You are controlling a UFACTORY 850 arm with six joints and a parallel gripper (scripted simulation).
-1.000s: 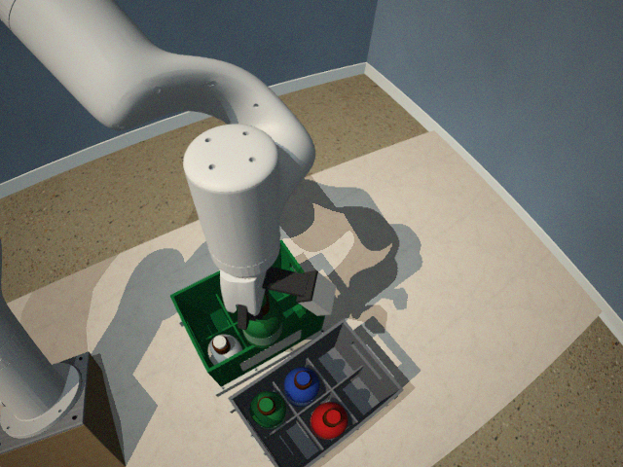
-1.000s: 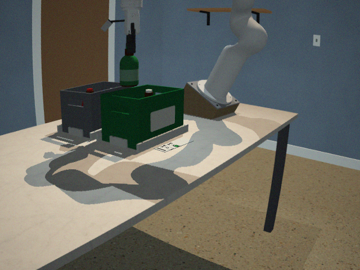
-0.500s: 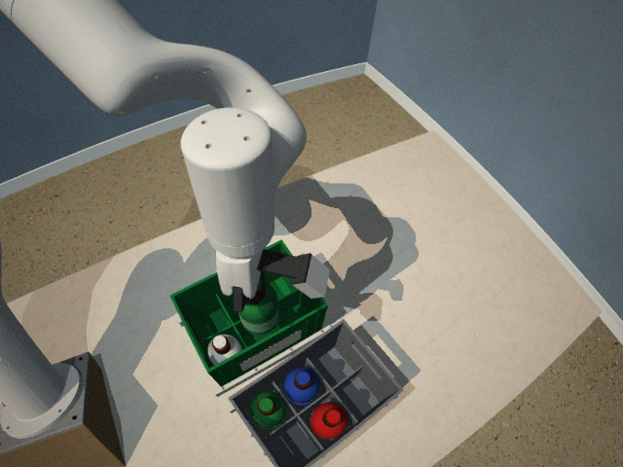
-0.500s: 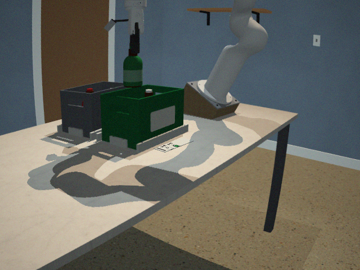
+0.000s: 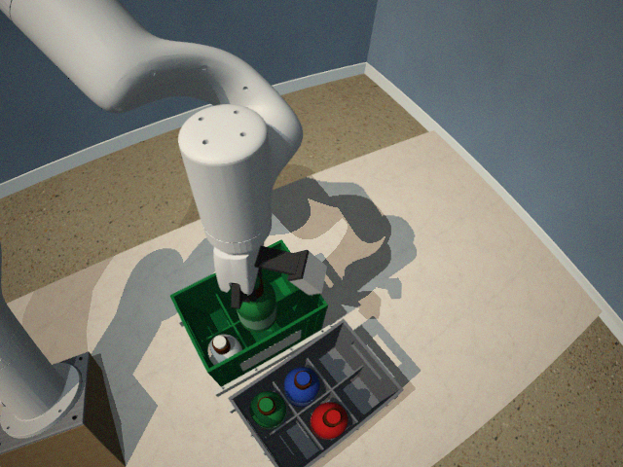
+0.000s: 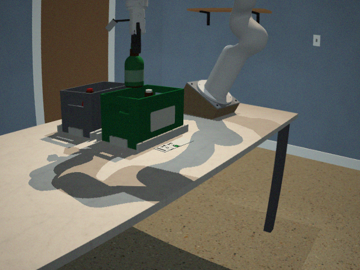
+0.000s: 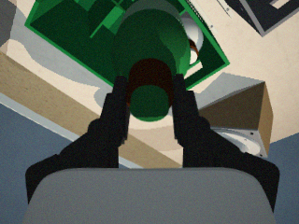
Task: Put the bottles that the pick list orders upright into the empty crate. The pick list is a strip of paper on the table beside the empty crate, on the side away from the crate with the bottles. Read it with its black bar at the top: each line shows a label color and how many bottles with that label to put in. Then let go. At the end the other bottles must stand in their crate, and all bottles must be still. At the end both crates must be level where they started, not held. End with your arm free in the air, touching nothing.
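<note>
Now: hand 4 cm to the right of the green crate and 25 cm above it. The rest, counted from my hand: whitish bottle 9 cm behind, 2 cm to the right, 25 cm below; blue bottle 4 cm ahead, 14 cm to the right, 25 cm below; green bottle 4 cm behind, 17 cm to the right, 25 cm below.
</note>
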